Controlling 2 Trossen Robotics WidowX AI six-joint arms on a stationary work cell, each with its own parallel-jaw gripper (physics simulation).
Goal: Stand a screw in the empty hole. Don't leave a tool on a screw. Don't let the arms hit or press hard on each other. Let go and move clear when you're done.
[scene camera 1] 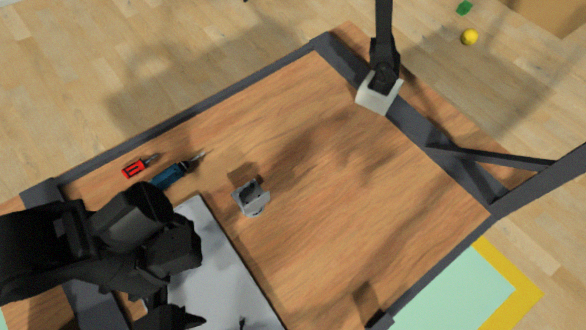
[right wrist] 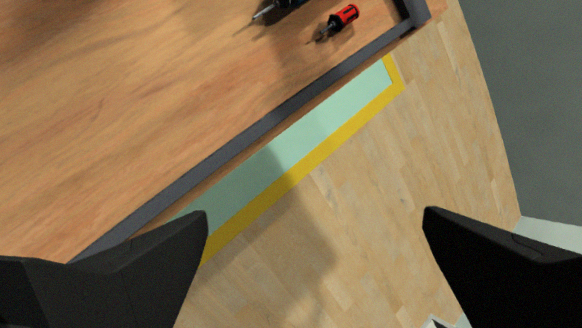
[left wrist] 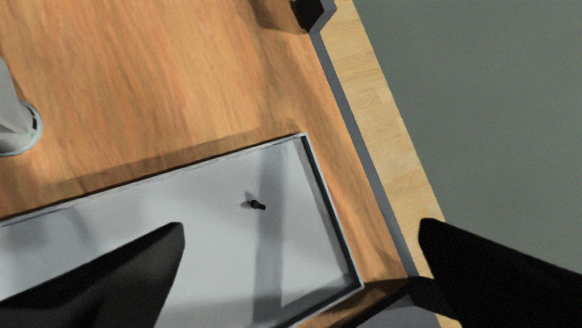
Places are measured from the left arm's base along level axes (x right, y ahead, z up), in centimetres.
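Where they show: left gripper, fingertip midpoint: (scene camera 1: 201,292) (left wrist: 302,231); right gripper, fingertip midpoint: (right wrist: 315,220); right arm's base, origin of the base link: (scene camera 1: 381,84).
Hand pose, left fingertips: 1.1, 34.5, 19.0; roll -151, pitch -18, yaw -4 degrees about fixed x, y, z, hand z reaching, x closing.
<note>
Things, the pixels of their centre, and the offset from my left fingertips, as dx, dy, dz. Level surfaces: height alone.
- small black screw, body centre: (left wrist: 258,205) (scene camera 1: 241,326) +4.4, +2.2, -26.5
- pale grey tray, body centre: (left wrist: 173,274) (scene camera 1: 200,291) -5.6, -4.7, -26.5
- grey fixture, body centre: (scene camera 1: 249,193) -21.5, +12.3, -19.0
- blue power tool, body centre: (scene camera 1: 166,178) -35.6, -6.4, -25.4
- red screwdriver, body centre: (right wrist: 337,21) (scene camera 1: 141,164) -42.1, -11.8, -25.9
- table, its level: dz -27.3
A small black screw (scene camera 1: 242,322) (left wrist: 258,204) is in the pale grey tray (scene camera 1: 215,270) (left wrist: 215,245). A grey fixture (scene camera 1: 252,199) (left wrist: 12,125) stands on the table beside the tray; dark spots show on its upper face in scene camera 1, but which one is the empty hole is too small to tell. My left gripper (left wrist: 302,231) is open and empty above the tray, with the screw ahead of its fingertips in the left wrist view. My right gripper (right wrist: 315,220) is open and empty beyond the table's edge, away from the fixture and screw.
A blue power tool (scene camera 1: 169,176) (right wrist: 291,2) and a red screwdriver (scene camera 1: 134,168) (right wrist: 345,16) lie on the table (scene camera 1: 320,210) near its raised dark edge (scene camera 1: 185,112) (right wrist: 300,100). The other arm's pale base (scene camera 1: 376,97) stands at the far side. Dark frame beams cross the right side.
</note>
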